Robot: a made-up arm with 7 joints.
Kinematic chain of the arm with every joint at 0, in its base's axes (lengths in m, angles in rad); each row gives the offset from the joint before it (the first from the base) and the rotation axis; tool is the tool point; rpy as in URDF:
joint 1: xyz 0 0.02 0.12 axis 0.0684 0.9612 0.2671
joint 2: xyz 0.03 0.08 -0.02 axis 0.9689 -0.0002 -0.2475
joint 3: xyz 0 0.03 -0.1 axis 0.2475 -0.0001 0.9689
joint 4: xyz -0.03 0 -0.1 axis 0.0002 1 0
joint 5: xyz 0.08 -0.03 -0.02 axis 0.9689 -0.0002 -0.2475
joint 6: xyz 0.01 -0.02 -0.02 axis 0.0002 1 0
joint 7: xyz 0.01 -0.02 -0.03 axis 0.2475 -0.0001 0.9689
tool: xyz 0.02 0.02 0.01 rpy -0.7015 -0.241 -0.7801
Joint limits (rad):
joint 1: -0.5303..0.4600
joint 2: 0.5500..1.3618
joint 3: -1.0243..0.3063
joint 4: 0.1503..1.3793
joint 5: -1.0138..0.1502
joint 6: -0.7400..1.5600
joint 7: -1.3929..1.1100
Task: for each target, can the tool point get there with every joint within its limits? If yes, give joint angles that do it. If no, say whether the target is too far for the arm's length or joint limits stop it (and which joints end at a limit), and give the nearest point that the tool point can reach.
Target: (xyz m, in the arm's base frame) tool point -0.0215 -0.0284 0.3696
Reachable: no: joint limits stop it (at a limit: joint 1, joint 2, joint 3, joint 4, joint 5, joint 6, joint 7) | nearest point 0.2414 0.2429 0.1418 | short by 0.441 m
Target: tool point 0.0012 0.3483 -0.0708
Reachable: yes | joints -0.0425 1.0955 -0.7702 1.0889 -0.8660 0.5241 0.6925
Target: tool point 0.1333 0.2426 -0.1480
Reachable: yes | joints -0.2816 0.7953 -0.6206 0.7959 -0.8237 -0.4781 -0.3749
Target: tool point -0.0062 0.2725 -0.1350
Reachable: yes | joints 0.2584 0.9782 -0.5431 0.3207 -0.1478 -0.3017 -0.3307
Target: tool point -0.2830 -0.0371 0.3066
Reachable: no: joint limits stop it (at a limit: joint 1, joint 2, joint 3, joint 4, joint 5, joint 6, joint 7) | nearest point -0.1506 0.1164 -0.0594 | short by 0.418 m
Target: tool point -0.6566 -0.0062 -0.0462
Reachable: no: too far | nearest point -0.2289 0.2098 -0.0870 | short by 0.481 m
